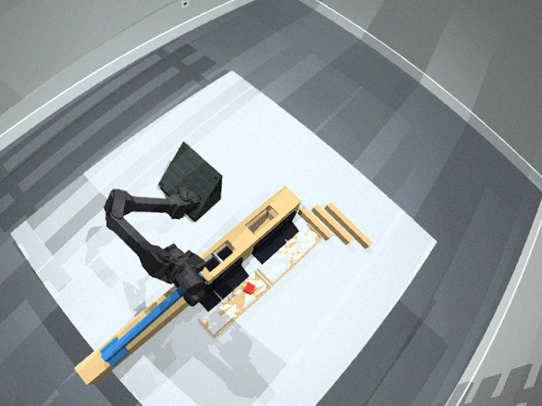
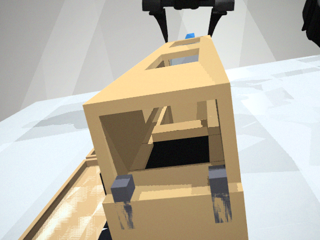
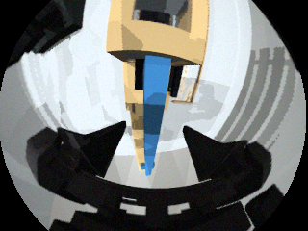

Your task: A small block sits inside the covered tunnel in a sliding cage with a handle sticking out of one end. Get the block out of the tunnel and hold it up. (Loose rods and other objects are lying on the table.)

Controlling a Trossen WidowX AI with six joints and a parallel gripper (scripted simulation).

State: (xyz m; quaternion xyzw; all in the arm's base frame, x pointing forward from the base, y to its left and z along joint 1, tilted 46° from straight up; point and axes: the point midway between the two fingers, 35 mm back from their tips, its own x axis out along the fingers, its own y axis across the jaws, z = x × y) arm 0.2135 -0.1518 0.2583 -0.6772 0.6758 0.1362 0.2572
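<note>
The small red block lies 16 cm ahead of my gripper tip, 18 cm to the left of it and 13 cm below it. Round my gripper tip: tan covered tunnel 3 cm ahead, 6 cm to the left, 7 cm below; then thin tan frame 20 cm ahead, 24 cm to the left, 15 cm below.
</note>
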